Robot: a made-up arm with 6 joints.
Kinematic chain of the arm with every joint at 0, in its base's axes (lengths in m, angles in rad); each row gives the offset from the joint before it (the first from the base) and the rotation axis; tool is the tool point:
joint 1: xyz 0 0 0.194 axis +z
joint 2: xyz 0 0.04 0 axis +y
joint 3: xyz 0 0 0.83 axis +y
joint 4: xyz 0 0 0.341 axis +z
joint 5: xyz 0 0 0 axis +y
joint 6: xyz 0 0 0.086 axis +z
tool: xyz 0 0 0
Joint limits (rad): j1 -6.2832..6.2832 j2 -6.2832..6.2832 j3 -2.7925..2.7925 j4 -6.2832..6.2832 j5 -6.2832..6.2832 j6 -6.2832..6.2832
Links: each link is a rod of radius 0.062 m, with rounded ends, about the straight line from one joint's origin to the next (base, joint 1, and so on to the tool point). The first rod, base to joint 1, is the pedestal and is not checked.
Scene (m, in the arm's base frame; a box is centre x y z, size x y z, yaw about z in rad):
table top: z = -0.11
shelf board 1: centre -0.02 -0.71 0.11 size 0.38 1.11 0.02 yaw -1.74
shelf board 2: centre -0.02 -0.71 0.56 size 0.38 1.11 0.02 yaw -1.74
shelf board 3: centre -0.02 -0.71 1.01 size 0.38 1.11 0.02 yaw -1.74
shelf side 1: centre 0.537 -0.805 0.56 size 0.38 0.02 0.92 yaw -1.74
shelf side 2: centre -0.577 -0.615 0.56 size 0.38 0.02 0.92 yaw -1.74
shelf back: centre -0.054 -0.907 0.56 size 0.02 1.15 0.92 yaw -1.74
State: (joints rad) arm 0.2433 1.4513 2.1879 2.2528 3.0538 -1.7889
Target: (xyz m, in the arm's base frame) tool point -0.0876 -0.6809 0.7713
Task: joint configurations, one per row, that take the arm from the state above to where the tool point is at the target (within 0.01 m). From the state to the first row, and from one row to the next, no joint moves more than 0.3 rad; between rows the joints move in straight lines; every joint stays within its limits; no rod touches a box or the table.
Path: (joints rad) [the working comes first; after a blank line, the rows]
Joints at the target: -1.7627 0.5837 1.4685 2.2729 3.0829 -1.7889
Straight joint move there: touches shelf board 2, shelf side 1.

1: 0.0098 1.1953 2.0639 2.3570 3.0592 -1.7362
2: -0.2236 0.9393 1.9398 2.4613 3.0647 -1.6835
3: -0.4571 0.6833 1.8158 2.5655 3.0701 -1.6309
4: -0.6905 0.4272 1.6918 2.6698 3.0756 -1.5782
5: -0.9585 0.4664 1.6359 2.5706 3.0774 -1.6309
6: -1.2266 0.5055 1.5801 2.4713 3.0792 -1.6835
7: -1.4946 0.5446 1.5243 2.3721 3.0810 -1.7362
8: -1.7627 0.5837 1.4685 2.2729 3.0829 -1.7889

